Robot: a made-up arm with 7 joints. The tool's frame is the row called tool. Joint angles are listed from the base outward.
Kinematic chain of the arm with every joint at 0, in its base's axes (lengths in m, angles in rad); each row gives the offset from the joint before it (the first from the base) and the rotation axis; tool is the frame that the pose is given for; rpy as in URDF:
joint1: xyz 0 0 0.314 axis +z
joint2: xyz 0 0 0 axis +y
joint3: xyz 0 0 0.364 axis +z
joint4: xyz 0.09 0 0 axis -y
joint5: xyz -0.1 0 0.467 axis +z
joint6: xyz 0 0 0 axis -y
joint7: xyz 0.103 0 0 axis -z
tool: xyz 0 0 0 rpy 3.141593 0 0
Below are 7 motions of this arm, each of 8 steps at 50 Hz.
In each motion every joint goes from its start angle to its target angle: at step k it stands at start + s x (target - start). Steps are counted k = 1, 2, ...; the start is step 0. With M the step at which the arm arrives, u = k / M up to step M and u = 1 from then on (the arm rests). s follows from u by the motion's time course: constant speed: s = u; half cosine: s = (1 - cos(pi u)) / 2; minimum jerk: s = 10 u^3 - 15 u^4 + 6 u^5.
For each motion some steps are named. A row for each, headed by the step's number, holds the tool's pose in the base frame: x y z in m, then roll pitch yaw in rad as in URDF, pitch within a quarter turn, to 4 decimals.
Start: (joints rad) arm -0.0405 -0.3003 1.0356 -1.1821 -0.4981 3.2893 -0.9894
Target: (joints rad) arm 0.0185 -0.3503 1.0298 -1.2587 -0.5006 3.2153 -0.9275
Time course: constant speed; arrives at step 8
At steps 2, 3, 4, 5, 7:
2: -0.0301 0.4080 1.0416 0.9544 0.2220 2.6702
3: -0.0344 0.4112 1.0392 0.9684 0.2174 2.6757
4: -0.0388 0.4144 1.0368 0.9824 0.2128 2.6810
5: -0.0431 0.4174 1.0343 0.9962 0.2082 2.6860
7: -0.0519 0.4234 1.0293 1.0236 0.1988 2.6951

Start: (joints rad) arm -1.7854 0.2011 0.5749 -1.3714 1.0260 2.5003 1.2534
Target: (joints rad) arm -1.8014 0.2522 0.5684 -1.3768 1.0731 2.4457 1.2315
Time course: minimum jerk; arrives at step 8
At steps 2, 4, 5, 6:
2: 0.1130 -0.6792 0.8013 -1.9298 0.8549 -2.4735
4: 0.1065 -0.6915 0.7851 -1.9535 0.8830 -2.4780
5: 0.1029 -0.6982 0.7757 -1.9665 0.8991 -2.4805
6: 0.1000 -0.7032 0.7686 -1.9764 0.9114 -2.4824

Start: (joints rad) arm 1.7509 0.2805 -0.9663 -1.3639 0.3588 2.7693 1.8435
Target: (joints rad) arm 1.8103 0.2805 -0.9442 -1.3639 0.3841 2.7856 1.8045
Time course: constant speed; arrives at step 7
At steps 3, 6, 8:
3: 0.3621 0.5400 0.8627 -1.9171 0.3830 -0.8038
6: 0.3451 0.5513 0.8616 -1.9107 0.3800 -0.7622
8: 0.3393 0.5550 0.8612 -1.9085 0.3791 -0.7484

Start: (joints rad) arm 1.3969 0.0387 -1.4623 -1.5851 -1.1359 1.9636 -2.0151
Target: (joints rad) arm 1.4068 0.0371 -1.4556 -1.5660 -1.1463 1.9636 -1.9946
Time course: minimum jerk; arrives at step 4
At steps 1, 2, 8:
1: 0.6576 0.0120 0.7832 -2.4916 1.0984 2.6294
2: 0.6567 0.0163 0.7873 -2.5050 1.1116 2.6214
8: 0.6555 0.0217 0.7925 -2.5231 1.1281 2.6102

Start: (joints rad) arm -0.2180 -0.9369 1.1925 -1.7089 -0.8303 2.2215 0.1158
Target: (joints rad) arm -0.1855 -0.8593 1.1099 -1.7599 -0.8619 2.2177 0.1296
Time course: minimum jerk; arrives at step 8
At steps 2, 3, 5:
2: -0.0815 0.6551 0.7323 1.3374 -0.2105 1.6779
3: -0.0709 0.6492 0.7390 1.3473 -0.2209 1.6651
5: -0.0423 0.6334 0.7549 1.3753 -0.2461 1.6303

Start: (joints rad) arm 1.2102 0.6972 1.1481 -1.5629 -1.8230 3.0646 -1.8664
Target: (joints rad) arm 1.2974 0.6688 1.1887 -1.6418 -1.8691 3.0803 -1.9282
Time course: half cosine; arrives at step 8
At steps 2, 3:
2: -0.3923 0.5514 0.5613 2.9238 1.2712 -0.9735
3: -0.4040 0.5387 0.5599 2.9840 1.2714 -0.8821

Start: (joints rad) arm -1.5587 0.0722 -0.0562 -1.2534 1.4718 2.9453 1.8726
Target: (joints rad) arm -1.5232 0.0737 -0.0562 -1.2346 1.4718 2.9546 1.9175
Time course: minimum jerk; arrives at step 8
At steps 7, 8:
7: -0.1033 -0.5566 0.9031 0.6730 1.2638 -0.6906
8: -0.1030 -0.5566 0.9032 0.6741 1.2632 -0.6890

